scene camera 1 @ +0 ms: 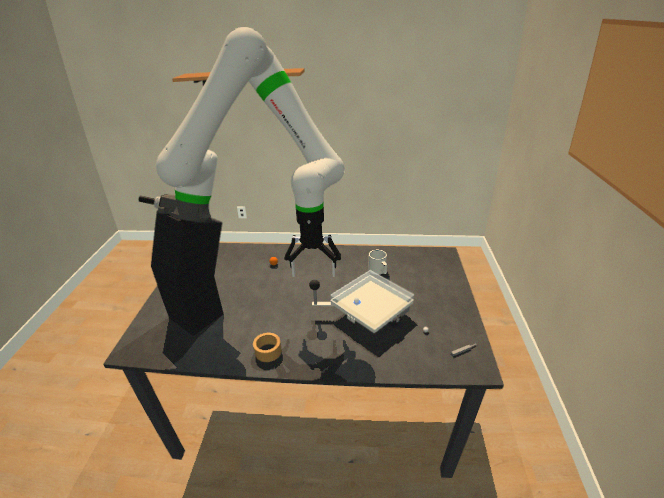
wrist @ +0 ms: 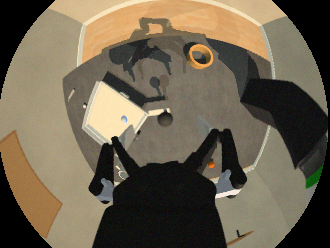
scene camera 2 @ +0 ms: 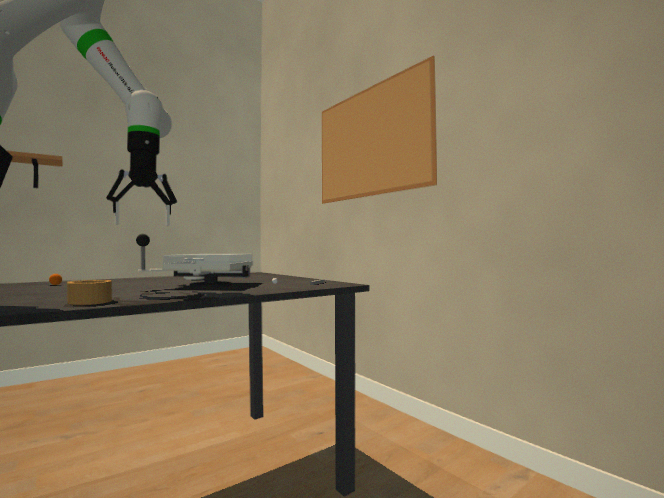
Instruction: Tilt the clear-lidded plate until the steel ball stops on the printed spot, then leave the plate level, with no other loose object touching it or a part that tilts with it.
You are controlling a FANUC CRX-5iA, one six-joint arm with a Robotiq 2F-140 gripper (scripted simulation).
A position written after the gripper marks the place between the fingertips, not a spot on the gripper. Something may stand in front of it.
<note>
In view: the gripper (scene camera 2: 142,224) and a clear-lidded plate (scene camera 1: 373,301).
The gripper shows as well in scene camera 1 (scene camera 1: 313,274) and in the wrist view (wrist: 165,126). The clear-lidded plate shows as well in the wrist view (wrist: 109,112).
</note>
